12 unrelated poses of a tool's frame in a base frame.
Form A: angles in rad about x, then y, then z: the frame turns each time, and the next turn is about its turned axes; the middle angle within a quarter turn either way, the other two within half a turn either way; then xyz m.
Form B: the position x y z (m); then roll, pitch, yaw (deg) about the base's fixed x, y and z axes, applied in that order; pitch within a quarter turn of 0, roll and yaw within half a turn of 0. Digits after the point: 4 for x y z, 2 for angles.
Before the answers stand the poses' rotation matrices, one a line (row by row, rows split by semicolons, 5 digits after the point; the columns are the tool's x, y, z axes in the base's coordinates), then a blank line. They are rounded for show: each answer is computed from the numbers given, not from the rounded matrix.
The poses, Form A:
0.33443 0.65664 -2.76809 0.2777 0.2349 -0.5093
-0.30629 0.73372 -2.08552 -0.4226 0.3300 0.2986
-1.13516 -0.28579 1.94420 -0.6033 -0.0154 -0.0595
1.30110 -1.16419 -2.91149 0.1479 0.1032 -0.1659
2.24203 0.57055 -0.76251 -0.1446 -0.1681 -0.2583
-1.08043 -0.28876 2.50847 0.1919 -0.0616 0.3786
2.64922 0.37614 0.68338 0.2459 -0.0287 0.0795
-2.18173 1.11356 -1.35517 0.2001 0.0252 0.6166
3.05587 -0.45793 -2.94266 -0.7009 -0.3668 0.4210
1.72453 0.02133 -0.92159 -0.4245 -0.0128 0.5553
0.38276 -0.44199 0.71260 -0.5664 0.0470 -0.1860
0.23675 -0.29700 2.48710 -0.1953 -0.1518 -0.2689
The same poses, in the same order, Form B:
-0.73744 0.28900 0.61046; -0.53122 -0.80636 -0.25997; 0.41712 -0.51600 0.74817
-0.36562 0.64646 0.66964; -0.73052 -0.64513 0.22394; 0.57677 -0.40731 0.70812
-0.34999 -0.89333 -0.28192; 0.29967 -0.39191 0.86983; -0.88753 0.21995 0.40487
-0.38507 0.09020 -0.91847; 0.80117 -0.46133 -0.38120; -0.45810 -0.88263 0.10538
0.60857 0.58133 0.54010; 0.73542 -0.15761 -0.65902; -0.29799 0.79826 -0.52344
-0.77281 -0.56717 -0.28476; 0.07612 -0.52830 0.84564; -0.63006 0.63184 0.45145
0.72123 -0.58727 0.36733; -0.42176 -0.79297 -0.43967; 0.54949 0.16218 -0.81961
0.09446 0.43125 0.89728; 0.40309 -0.84068 0.36161; 0.91027 0.32753 -0.25324
-0.87928 0.17726 -0.44209; 0.23400 0.96920 -0.07680; 0.41486 -0.17098 -0.89368
0.60442 0.79638 0.02133; 0.13472 -0.07579 -0.98798; -0.78519 0.60003 -0.15309
0.68395 -0.59097 -0.42774; 0.48561 0.80636 -0.33759; 0.54442 0.02318 0.83849
-0.75862 -0.58210 -0.29265; 0.64623 -0.72944 -0.22428; -0.08292 -0.35926 0.92955

0.2777 0.2349 -0.5093 -34.59 -24.65 -144.23
-0.4226 0.3300 0.2986 -29.91 -35.22 -116.59
-0.6033 -0.0154 -0.0595 28.51 62.56 139.43
0.1479 0.1032 -0.1659 -83.19 27.26 115.67
-0.1446 -0.1681 -0.2583 123.25 17.34 50.39
0.1919 -0.0616 0.3786 54.45 39.05 174.37
0.2459 -0.0287 0.0795 168.81 -33.33 -30.32
0.2001 0.0252 0.6166 127.71 -65.54 76.81
-0.7009 -0.3668 0.4210 -169.17 -24.51 165.10
-0.4245 -0.0128 0.5553 104.31 51.74 12.57
-0.5664 0.0470 -0.1860 1.58 -32.98 35.38
-0.1953 -0.1518 -0.2689 -21.13 4.76 139.57

